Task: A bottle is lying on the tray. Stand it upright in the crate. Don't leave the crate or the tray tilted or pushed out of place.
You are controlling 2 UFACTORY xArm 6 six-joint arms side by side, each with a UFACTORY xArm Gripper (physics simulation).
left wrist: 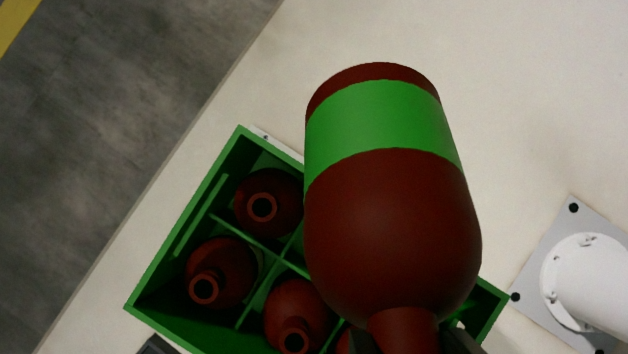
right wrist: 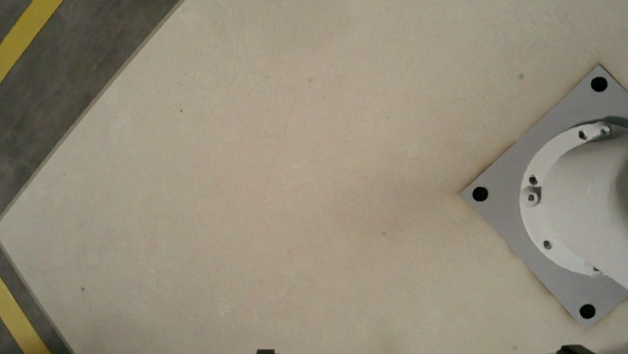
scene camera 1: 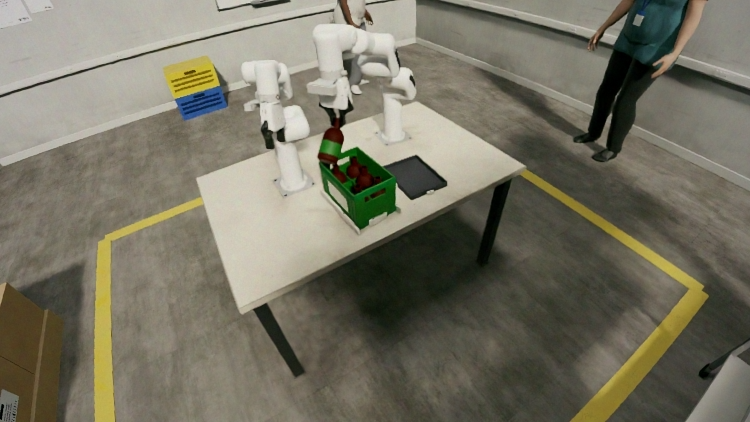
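Seen in the pictures: left gripper, fingertip midpoint: (scene camera 1: pixel 338 125); right gripper, fingertip midpoint: (scene camera 1: pixel 276 145); left arm's base, origin of the base link: (scene camera 1: pixel 392 135); right arm's base, origin of the base link: (left wrist: pixel 586 281) (right wrist: pixel 594 199) (scene camera 1: pixel 294 182).
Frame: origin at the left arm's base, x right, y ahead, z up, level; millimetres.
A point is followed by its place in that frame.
Note:
A dark red bottle with a green label (scene camera 1: pixel 330 146) @[x 466, y 500, z 351 mm] (left wrist: pixel 392 225) @[x 443, y 466, z 386 mm] hangs neck up, leaning a little, at the crate's back left corner in the scene view. My left gripper (scene camera 1: pixel 336 112) @[x 409, y 426, z 377 mm] (left wrist: pixel 406 342) @[x 409, y 426, z 377 mm] is shut on its neck. The green crate (scene camera 1: pixel 377 208) @[x 335, y 557, z 64 mm] (left wrist: pixel 187 217) @[x 343, y 552, z 175 mm] stands level with several red bottles (scene camera 1: pixel 364 180) @[x 337, y 438, z 118 mm] (left wrist: pixel 222 272) @[x 318, y 500, z 132 mm] upright in its compartments. The held bottle hides part of the crate in the left wrist view. The dark tray (scene camera 1: pixel 416 175) @[x 63, y 375, z 5 mm] (left wrist: pixel 157 346) @[x 166, y 497, z 24 mm] lies flat beside the crate. My right gripper (scene camera 1: pixel 273 135) @[x 624, y 288, z 288 mm] (right wrist: pixel 420 351) @[x 624, y 288, z 288 mm] is open and empty, above the table's back left.
White strips (scene camera 1: pixel 340 211) @[x 461, y 469, z 27 mm] run along the crate's foot on the table (scene camera 1: pixel 272 241) @[x 749, y 481, z 0 mm] (right wrist: pixel 250 200) @[x 753, y 413, z 0 mm]. The right arm's base (scene camera 1: pixel 293 181) @[x 590, y 201, z 40 mm] (right wrist: pixel 505 200) @[x 625, y 217, z 1 mm] stands left of the crate, and the left arm's base (scene camera 1: pixel 393 135) @[x 18, y 44, z 29 mm] stands behind the tray. Two people stand beyond the table.

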